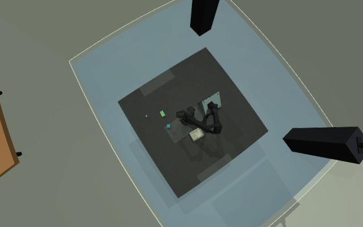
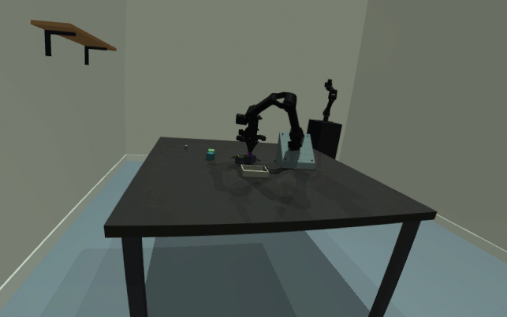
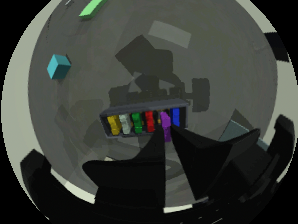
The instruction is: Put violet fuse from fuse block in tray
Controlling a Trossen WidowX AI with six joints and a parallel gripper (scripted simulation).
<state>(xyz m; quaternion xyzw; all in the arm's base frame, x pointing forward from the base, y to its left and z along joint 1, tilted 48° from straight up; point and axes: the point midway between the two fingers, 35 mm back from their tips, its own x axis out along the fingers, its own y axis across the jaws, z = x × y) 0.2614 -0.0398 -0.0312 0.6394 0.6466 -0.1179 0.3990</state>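
Right now my gripper tip is 21 cm to the right of the cream tray, 6 cm above it and 4 cm short of it. From my gripper tip the other things lie so: violet fuse 1 cm below; teal cube 23 cm ahead, 5 cm to the right, 4 cm below; green flat block 20 cm to the right, 20 cm ahead, 5 cm below.
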